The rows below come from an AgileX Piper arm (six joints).
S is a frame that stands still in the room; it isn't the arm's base.
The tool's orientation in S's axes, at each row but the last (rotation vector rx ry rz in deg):
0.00 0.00 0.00
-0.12 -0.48 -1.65
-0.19 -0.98 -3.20
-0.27 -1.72 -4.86
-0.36 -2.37 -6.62
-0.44 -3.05 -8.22
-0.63 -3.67 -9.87
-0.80 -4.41 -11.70
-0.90 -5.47 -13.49
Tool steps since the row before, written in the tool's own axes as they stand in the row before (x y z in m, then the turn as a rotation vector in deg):
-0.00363 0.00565 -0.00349 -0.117 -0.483 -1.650
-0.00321 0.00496 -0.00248 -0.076 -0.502 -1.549
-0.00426 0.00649 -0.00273 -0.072 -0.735 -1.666
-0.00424 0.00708 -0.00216 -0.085 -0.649 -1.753
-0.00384 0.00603 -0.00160 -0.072 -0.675 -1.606
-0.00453 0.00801 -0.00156 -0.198 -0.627 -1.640
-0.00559 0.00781 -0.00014 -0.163 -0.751 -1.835
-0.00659 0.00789 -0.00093 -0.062 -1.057 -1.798
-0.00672 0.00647 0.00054 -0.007 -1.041 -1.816
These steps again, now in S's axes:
-0.00363 0.00565 -0.00349 -0.117 -0.483 -1.650
-0.00304 0.00504 -0.00252 -0.077 -0.503 -1.549
-0.00384 0.00671 -0.00282 -0.085 -0.736 -1.665
-0.00356 0.00740 -0.00231 -0.087 -0.650 -1.753
-0.00305 0.00642 -0.00178 -0.084 -0.676 -1.605
-0.00325 0.00856 -0.00183 -0.199 -0.611 -1.646
-0.00415 0.00865 -0.00054 -0.174 -0.742 -1.838
-0.00476 0.00904 -0.00149 -0.140 -1.061 -1.791
-0.00504 0.00787 -0.00014 -0.082 -1.059 -1.804

